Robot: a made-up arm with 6 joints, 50 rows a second.
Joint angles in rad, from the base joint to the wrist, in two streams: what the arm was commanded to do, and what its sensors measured. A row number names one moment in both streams.
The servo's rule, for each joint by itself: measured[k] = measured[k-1] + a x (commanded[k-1-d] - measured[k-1]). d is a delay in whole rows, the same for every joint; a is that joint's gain. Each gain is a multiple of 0.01, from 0.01 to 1. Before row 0 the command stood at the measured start. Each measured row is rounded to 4 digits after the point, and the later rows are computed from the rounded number. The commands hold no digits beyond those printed.
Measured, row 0:
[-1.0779, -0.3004, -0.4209, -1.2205, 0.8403, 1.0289]
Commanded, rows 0 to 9:
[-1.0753, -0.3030, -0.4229, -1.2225, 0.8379, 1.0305]
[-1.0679, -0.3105, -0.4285, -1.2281, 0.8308, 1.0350]
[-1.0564, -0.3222, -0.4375, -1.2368, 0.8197, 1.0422]
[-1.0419, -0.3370, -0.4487, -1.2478, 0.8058, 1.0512]
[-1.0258, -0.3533, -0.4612, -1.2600, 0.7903, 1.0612]
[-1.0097, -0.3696, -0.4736, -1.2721, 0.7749, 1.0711]
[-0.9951, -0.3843, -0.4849, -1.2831, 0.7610, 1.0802]
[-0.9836, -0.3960, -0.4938, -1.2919, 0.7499, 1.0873]
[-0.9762, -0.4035, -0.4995, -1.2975, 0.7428, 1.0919]
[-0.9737, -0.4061, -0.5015, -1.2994, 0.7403, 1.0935]
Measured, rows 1 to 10:
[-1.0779, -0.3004, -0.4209, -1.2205, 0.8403, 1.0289]
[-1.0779, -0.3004, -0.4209, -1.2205, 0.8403, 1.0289]
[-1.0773, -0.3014, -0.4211, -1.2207, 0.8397, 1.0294]
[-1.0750, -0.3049, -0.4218, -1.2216, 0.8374, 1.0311]
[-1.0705, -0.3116, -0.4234, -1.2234, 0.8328, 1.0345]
[-1.0636, -0.3215, -0.4259, -1.2263, 0.8258, 1.0397]
[-1.0545, -0.3339, -0.4294, -1.2303, 0.8166, 1.0464]
[-1.0437, -0.3478, -0.4338, -1.2353, 0.8058, 1.0541]
[-1.0320, -0.3620, -0.4389, -1.2410, 0.7942, 1.0622]
[-1.0204, -0.3753, -0.4444, -1.2471, 0.7827, 1.0700]
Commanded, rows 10 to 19:
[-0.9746, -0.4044, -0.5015, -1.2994, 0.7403, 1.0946]
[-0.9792, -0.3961, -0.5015, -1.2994, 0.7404, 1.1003]
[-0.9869, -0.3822, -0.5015, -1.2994, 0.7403, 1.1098]
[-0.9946, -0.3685, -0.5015, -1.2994, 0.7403, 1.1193]
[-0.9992, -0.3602, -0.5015, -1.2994, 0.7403, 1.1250]
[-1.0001, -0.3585, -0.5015, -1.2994, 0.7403, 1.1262]
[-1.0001, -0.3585, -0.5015, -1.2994, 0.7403, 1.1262]
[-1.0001, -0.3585, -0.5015, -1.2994, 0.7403, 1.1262]
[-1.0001, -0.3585, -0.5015, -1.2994, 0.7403, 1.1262]
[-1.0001, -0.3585, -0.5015, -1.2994, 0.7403, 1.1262]
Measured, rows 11 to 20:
[-1.0098, -0.3863, -0.4499, -1.2531, 0.7723, 1.0768]
[-1.0011, -0.3940, -0.4551, -1.2587, 0.7640, 1.0820]
[-0.9947, -0.3981, -0.4597, -1.2636, 0.7578, 1.0859]
[-0.9910, -0.3973, -0.4639, -1.2679, 0.7533, 1.0904]
[-0.9900, -0.3914, -0.4677, -1.2717, 0.7499, 1.0964]
[-0.9911, -0.3825, -0.4711, -1.2750, 0.7474, 1.1035]
[-0.9930, -0.3738, -0.4741, -1.2779, 0.7456, 1.1102]
[-0.9947, -0.3678, -0.4768, -1.2805, 0.7442, 1.1152]
[-0.9960, -0.3642, -0.4793, -1.2828, 0.7432, 1.1186]
[-0.9970, -0.3620, -0.4815, -1.2848, 0.7424, 1.1210]

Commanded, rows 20 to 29:
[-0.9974, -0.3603, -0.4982, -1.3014, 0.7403, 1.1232]
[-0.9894, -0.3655, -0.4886, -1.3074, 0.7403, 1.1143]
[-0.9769, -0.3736, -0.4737, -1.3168, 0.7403, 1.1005]
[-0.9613, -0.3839, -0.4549, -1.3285, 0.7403, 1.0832]
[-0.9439, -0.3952, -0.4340, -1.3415, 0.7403, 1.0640]
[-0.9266, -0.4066, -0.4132, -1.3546, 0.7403, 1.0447]
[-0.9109, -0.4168, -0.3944, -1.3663, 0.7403, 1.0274]
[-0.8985, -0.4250, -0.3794, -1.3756, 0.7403, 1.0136]
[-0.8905, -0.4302, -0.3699, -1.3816, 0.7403, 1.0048]
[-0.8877, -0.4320, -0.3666, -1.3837, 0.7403, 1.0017]
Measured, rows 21 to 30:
[-0.9977, -0.3606, -0.4835, -1.2866, 0.7419, 1.1226]
[-0.9983, -0.3598, -0.4853, -1.2881, 0.7415, 1.1237]
[-0.9981, -0.3600, -0.4866, -1.2897, 0.7412, 1.1235]
[-0.9960, -0.3621, -0.4868, -1.2918, 0.7410, 1.1206]
[-0.9914, -0.3666, -0.4855, -1.2948, 0.7408, 1.1144]
[-0.9842, -0.3733, -0.4824, -1.2988, 0.7407, 1.1047]
[-0.9745, -0.3818, -0.4776, -1.3039, 0.7406, 1.0921]
[-0.9630, -0.3915, -0.4712, -1.3100, 0.7405, 1.0774]
[-0.9505, -0.4014, -0.4635, -1.3168, 0.7404, 1.0619]
[-0.9380, -0.4106, -0.4551, -1.3239, 0.7404, 1.0469]

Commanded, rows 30 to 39:
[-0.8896, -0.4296, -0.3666, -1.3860, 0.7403, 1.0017]
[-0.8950, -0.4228, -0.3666, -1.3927, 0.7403, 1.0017]
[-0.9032, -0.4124, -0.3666, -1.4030, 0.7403, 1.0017]
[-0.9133, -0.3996, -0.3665, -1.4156, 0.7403, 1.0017]
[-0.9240, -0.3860, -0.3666, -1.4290, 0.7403, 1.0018]
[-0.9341, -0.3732, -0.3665, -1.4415, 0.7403, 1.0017]
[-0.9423, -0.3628, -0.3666, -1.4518, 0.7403, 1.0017]
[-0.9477, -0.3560, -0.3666, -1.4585, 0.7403, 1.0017]
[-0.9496, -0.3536, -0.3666, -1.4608, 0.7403, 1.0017]
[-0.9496, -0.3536, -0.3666, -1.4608, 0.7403, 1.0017]
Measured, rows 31 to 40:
[-0.9266, -0.4182, -0.4466, -1.3308, 0.7404, 1.0338]
[-0.9173, -0.4236, -0.4386, -1.3371, 0.7404, 1.0238]
[-0.9107, -0.4259, -0.4314, -1.3430, 0.7404, 1.0169]
[-0.9069, -0.4247, -0.4249, -1.3490, 0.7404, 1.0122]
[-0.9060, -0.4199, -0.4191, -1.3555, 0.7404, 1.0089]
[-0.9078, -0.4120, -0.4138, -1.3627, 0.7404, 1.0067]
[-0.9117, -0.4019, -0.4091, -1.3707, 0.7404, 1.0052]
[-0.9171, -0.3907, -0.4048, -1.3792, 0.7404, 1.0041]
[-0.9231, -0.3798, -0.4010, -1.3879, 0.7404, 1.0034]
[-0.9290, -0.3705, -0.3976, -1.3964, 0.7404, 1.0029]

